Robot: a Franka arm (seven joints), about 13 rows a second.
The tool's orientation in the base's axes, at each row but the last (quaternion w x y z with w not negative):
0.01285, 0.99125, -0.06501, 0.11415
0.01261, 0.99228, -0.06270, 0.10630
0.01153, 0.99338, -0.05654, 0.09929
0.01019, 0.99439, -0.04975, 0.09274
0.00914, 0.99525, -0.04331, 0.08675
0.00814, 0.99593, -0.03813, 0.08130
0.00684, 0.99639, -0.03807, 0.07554
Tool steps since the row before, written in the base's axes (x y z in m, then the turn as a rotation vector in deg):
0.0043, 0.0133, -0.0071, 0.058, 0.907, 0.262
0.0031, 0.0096, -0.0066, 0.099, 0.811, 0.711
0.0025, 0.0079, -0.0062, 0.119, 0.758, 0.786
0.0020, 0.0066, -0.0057, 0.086, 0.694, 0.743
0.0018, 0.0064, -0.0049, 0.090, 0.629, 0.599
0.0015, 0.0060, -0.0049, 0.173, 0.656, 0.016
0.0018, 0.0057, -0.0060, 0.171, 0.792, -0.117
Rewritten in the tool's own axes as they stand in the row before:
0.0009, -0.0138, 0.0073, 0.001, -0.904, -0.279
0.0004, -0.0100, 0.0067, 0.148, -0.809, -0.705
0.0003, -0.0082, 0.0063, 0.189, -0.757, -0.773
0.0003, -0.0068, 0.0058, 0.155, -0.691, -0.735
0.0004, -0.0066, 0.0050, 0.139, -0.628, -0.591
0.0002, -0.0061, 0.0049, 0.124, -0.667, -0.003
0.0004, -0.0059, 0.0061, 0.092, -0.804, 0.126

